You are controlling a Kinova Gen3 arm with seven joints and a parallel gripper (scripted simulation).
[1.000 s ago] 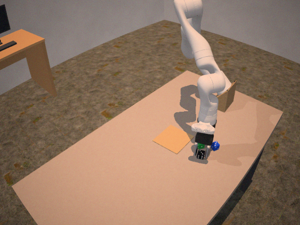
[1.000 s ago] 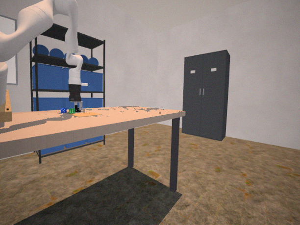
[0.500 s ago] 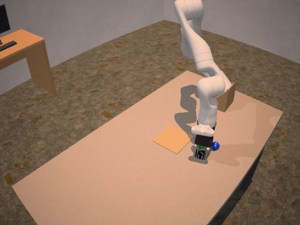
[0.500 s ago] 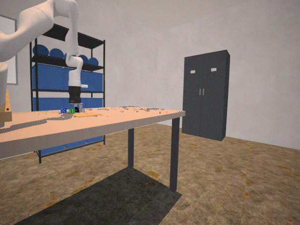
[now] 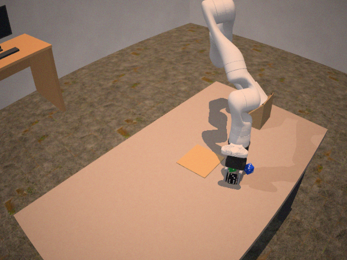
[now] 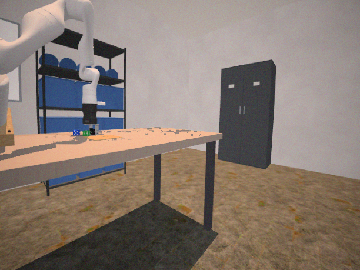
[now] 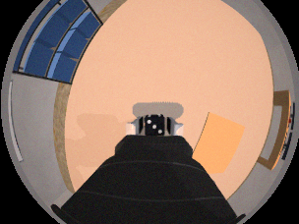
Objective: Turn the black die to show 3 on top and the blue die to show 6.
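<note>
Right now my hand is right at the black die. Round my hand: blue die 8 cm behind, 3 cm to the left; then green die 5 cm behind, 3 cm to the right; then orange mat 2 cm behind, 16 cm to the right, 2 cm below.
</note>
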